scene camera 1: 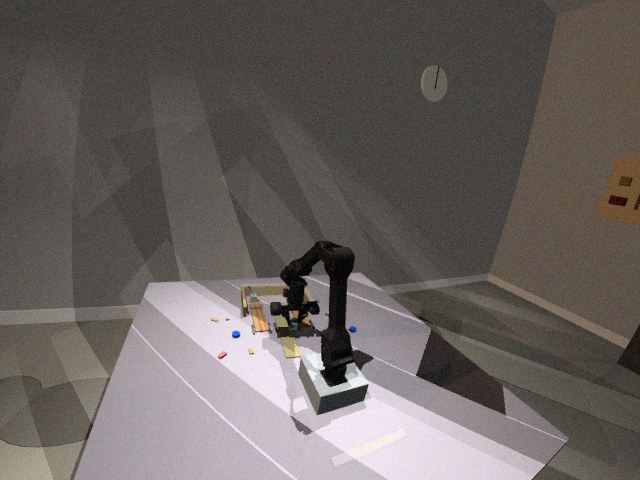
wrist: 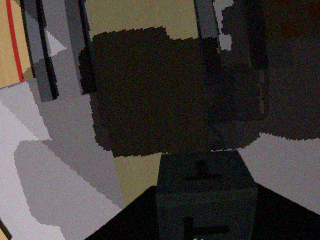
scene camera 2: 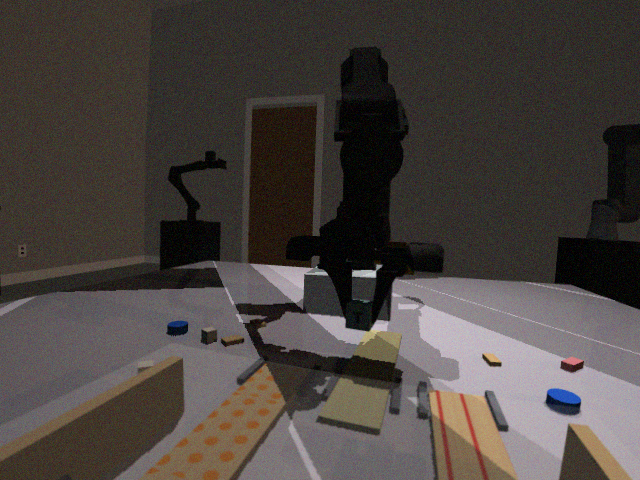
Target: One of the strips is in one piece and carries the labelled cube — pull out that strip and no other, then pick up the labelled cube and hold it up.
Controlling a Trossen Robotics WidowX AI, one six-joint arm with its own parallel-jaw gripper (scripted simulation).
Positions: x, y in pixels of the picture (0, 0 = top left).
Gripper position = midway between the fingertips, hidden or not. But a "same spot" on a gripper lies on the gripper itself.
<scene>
my gripper: scene camera 1 292, 326; wrist; scene camera 2
same spot on my gripper: (wrist: 271, 208) = (scene camera 2: 345, 298)
</scene>
